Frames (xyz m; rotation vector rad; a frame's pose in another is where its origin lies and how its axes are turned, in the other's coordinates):
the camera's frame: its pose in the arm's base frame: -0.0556 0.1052 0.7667 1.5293 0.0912 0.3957
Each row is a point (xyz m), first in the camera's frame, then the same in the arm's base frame.
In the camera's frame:
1: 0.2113 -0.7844 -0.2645
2: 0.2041 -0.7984 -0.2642
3: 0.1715 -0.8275 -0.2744
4: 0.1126 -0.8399 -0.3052
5: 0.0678 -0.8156 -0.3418
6: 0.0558 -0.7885 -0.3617
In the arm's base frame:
1: 0.2137 0.4281 0.0230
2: 0.2097 0.4257 0.0079
3: 0.1819 0.4257 -0.0273
4: 0.1200 0.4370 -0.0520
5: 0.0624 0.4580 -0.0384
6: 0.0400 0.4730 -0.0151

